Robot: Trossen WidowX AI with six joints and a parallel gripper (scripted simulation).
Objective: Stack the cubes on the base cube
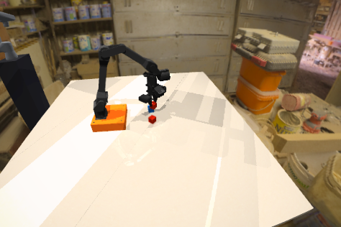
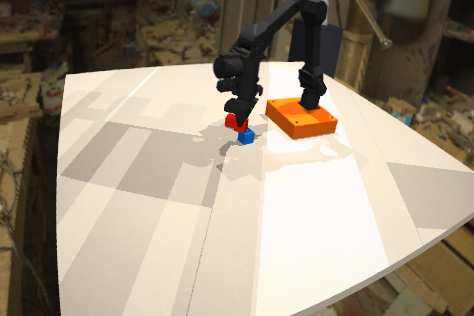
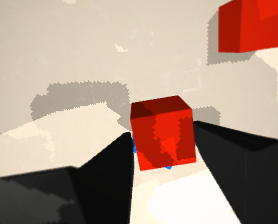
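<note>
The blue cube is 10 mm behind my gripper tip, 10 mm to the left of it and 40 mm below it.
</note>
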